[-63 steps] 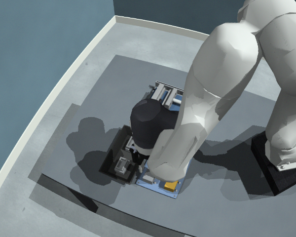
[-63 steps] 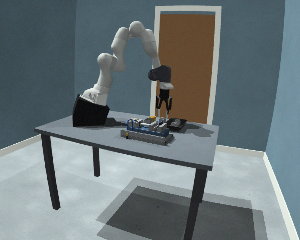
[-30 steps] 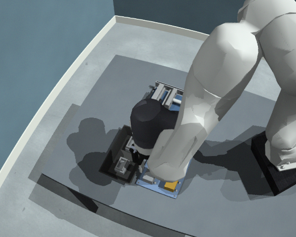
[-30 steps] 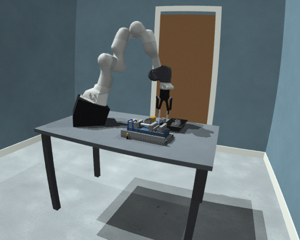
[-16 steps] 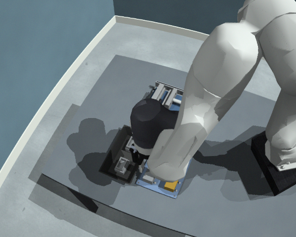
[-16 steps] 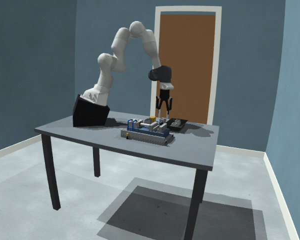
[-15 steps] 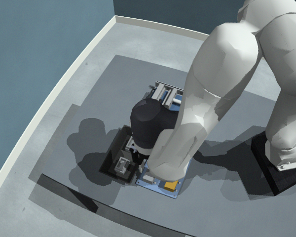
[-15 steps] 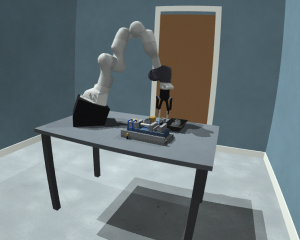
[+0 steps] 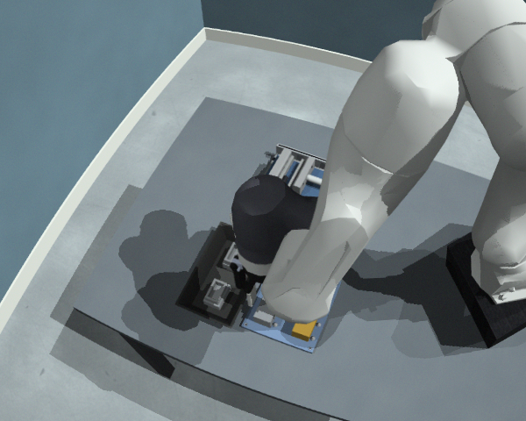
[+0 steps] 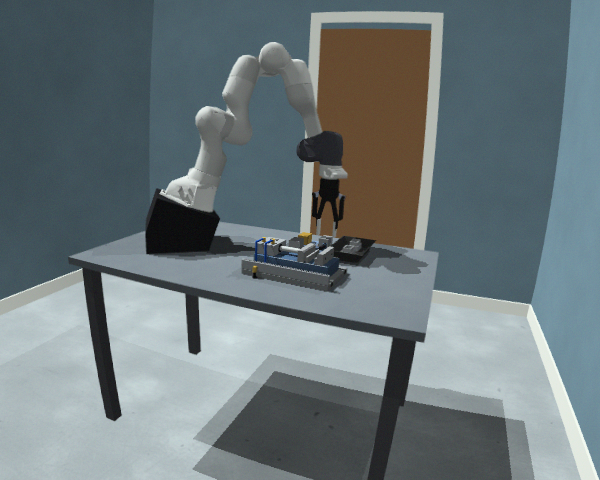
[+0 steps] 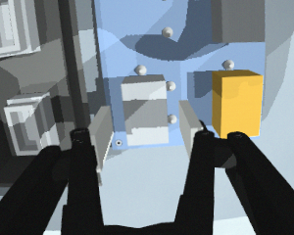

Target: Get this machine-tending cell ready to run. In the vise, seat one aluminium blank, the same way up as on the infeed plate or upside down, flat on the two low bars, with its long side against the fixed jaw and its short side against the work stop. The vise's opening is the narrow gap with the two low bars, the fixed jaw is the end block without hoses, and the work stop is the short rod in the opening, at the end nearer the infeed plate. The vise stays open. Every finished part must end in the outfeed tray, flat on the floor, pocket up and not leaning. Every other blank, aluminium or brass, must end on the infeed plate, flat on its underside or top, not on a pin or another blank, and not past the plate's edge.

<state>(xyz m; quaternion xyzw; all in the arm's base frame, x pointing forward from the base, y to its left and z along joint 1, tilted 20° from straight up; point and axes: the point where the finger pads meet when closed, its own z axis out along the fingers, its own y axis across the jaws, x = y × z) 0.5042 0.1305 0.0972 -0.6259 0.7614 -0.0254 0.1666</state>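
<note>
My gripper is now 50 mm past the blue infeed plate, 40 mm to the left of it and 80 mm above it. From my hand the other things lie so: vise: 50 mm behind, 340 mm to the right, 40 mm below; moving jaw: 10 mm behind, 350 mm to the right; brass blank: 90 mm behind, 20 mm to the left, 50 mm below.
</note>
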